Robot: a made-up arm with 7 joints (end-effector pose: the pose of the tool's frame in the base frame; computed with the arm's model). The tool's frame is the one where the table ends.
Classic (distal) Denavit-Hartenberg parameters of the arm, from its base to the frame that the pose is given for. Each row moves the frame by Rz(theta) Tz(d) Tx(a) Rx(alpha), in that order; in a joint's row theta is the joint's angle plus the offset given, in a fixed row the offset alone. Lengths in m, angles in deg.
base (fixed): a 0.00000, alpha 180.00, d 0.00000, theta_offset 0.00
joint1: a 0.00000, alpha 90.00, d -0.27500, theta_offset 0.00
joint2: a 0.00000, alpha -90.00, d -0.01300, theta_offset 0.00
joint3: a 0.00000, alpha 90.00, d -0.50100, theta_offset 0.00
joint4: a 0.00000, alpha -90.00, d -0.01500, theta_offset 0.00
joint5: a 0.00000, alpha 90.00, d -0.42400, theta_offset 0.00
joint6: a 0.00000, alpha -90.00, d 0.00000, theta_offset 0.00
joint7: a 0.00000, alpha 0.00, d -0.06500, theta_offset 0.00
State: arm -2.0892 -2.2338 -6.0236 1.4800 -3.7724 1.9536 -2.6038
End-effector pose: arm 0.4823 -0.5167 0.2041 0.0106 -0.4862 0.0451
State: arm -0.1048 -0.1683 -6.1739 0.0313 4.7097 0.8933 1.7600
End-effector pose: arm -0.1452 0.0057 1.2299 2.2526 -0.2895 0.2528
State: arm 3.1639 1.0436 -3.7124 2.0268 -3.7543 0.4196 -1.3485
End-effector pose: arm -0.0648 0.2287 0.7664 2.0504 -1.3956 -0.4149
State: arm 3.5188 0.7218 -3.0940 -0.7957 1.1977 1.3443 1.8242
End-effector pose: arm -0.7332 0.2402 0.6954 -0.6925 1.8715 0.7735
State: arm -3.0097 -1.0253 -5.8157 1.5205 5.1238 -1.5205 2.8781
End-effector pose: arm 0.3224 0.2308 0.8555 1.6028 0.3939 -1.5188
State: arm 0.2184 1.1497 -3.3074 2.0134 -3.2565 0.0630 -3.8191
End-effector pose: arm 0.0722 -0.0887 0.7972 -0.6645 2.2497 -0.3030
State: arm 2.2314 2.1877 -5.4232 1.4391 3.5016 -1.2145 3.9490
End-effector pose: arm -0.4558 0.0295 -0.2332 1.3079 -1.8269 1.1601
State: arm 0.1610 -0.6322 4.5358 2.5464 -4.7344 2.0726 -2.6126
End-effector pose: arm -0.0418 0.2250 0.4354 -2.8530 0.1793 0.7604
